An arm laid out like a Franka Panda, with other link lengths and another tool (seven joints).
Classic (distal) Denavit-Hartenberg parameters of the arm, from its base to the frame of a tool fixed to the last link. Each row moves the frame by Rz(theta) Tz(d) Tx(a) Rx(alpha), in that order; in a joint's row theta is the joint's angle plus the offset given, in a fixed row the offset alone. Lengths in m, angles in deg.
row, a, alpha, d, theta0
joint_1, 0, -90, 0.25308, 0
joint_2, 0, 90, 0, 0
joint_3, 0.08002, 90, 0.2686, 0
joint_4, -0.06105, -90, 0, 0
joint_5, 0, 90, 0.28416, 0
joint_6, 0.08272, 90, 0, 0
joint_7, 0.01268, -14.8, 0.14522, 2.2
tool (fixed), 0, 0, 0.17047, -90
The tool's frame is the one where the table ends.
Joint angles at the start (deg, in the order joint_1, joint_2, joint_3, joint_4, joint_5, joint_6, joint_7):
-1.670, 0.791, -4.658, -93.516, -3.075, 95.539, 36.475
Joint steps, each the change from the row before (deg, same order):
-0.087, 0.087, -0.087, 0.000, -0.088, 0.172, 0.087
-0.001, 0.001, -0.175, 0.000, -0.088, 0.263, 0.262
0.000, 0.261, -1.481, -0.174, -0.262, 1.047, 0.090
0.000, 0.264, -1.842, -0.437, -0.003, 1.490, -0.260
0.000, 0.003, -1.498, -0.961, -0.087, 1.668, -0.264
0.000, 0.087, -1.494, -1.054, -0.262, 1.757, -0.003
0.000, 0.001, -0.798, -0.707, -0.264, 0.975, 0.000
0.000, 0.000, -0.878, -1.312, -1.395, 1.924, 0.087
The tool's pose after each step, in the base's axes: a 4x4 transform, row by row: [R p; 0 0 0 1], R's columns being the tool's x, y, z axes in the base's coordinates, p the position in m. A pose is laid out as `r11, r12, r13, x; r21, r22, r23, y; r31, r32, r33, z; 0, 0, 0, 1`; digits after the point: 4 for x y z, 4 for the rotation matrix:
0.6879, 0.7069, -0.1645, 0.4353; 0.6681, -0.7054, -0.2369, -0.1085; -0.2836, 0.0531, -0.9575, 0.2539; 0, 0, 0, 1
0.6941, 0.7015, -0.1618, 0.4362; 0.6625, -0.7104, -0.2377, -0.1103; -0.2817, 0.0577, -0.9578, 0.2543; 0, 0, 0, 1
0.7138, 0.6822, -0.1584, 0.4377; 0.6424, -0.7279, -0.2399, -0.1234; -0.2790, 0.0695, -0.9578, 0.2529; 0, 0, 0, 1
0.7339, 0.6621, -0.1520, 0.4395; 0.6226, -0.7451, -0.2393, -0.1384; -0.2717, 0.0809, -0.9590, 0.2502; 0, 0, 0, 1
0.7490, 0.6464, -0.1458, 0.4402; 0.6069, -0.7575, -0.2406, -0.1511; -0.2659, 0.0917, -0.9596, 0.2466; 0, 0, 0, 1
0.7654, 0.6276, -0.1424, 0.4400; 0.5872, -0.7717, -0.2443, -0.1646; -0.2632, 0.1034, -0.9592, 0.2420; 0, 0, 0, 1
0.7734, 0.6178, -0.1420, 0.4391; 0.5764, -0.7786, -0.2481, -0.1722; -0.2639, 0.1100, -0.9583, 0.2392; 0, 0, 0, 1
0.7804, 0.6093, -0.1403, 0.4386; 0.5616, -0.7817, -0.2713, -0.1862; -0.2750, 0.1329, -0.9522, 0.2351; 0, 0, 0, 1

